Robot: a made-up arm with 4 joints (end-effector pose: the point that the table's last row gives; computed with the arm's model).
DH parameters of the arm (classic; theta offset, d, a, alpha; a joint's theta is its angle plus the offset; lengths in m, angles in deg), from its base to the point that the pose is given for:
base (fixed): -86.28 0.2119 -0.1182 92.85
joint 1: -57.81 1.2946 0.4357 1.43
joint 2: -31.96 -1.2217 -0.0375 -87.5
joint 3: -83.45 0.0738 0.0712 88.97
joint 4: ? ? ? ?
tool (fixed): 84.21 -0.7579 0 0
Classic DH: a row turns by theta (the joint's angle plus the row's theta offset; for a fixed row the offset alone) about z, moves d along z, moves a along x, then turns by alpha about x.
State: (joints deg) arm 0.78 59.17 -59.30 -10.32
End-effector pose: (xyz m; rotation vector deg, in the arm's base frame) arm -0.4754 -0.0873 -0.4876 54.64 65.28 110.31
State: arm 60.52 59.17 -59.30 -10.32
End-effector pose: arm -0.4673 -0.5841 -0.0028 18.35 100.31 59.01
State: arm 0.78 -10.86 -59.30 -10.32
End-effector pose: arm -0.5043 0.1600 -0.2031 88.45 -7.53 151.80
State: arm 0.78 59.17 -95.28 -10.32
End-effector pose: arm -0.4834 0.1681 -0.3397 83.52 50.45 80.27
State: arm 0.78 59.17 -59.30 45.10
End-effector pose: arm -0.6636 -0.0412 -0.1946 -94.87 -49.16 -135.35
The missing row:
joint 4: -84.3 0.2952 0.353 10.22
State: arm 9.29 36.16 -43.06 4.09
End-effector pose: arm -0.4915 -0.1380 -0.4417 55.51 57.16 144.45
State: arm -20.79 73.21 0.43 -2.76
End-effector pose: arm -0.1740 -0.1740 -0.7097 -4.94 76.27 156.98
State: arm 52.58 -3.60 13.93 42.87
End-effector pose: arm -0.2366 -0.6862 -0.2233 -1.88 -73.06 -118.88
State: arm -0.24 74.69 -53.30 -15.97
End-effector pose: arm -0.4258 -0.2307 -0.5253 36.55 78.49 99.09
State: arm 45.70 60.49 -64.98 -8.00
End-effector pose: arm -0.4843 -0.4633 -0.1781 32.41 90.52 69.61
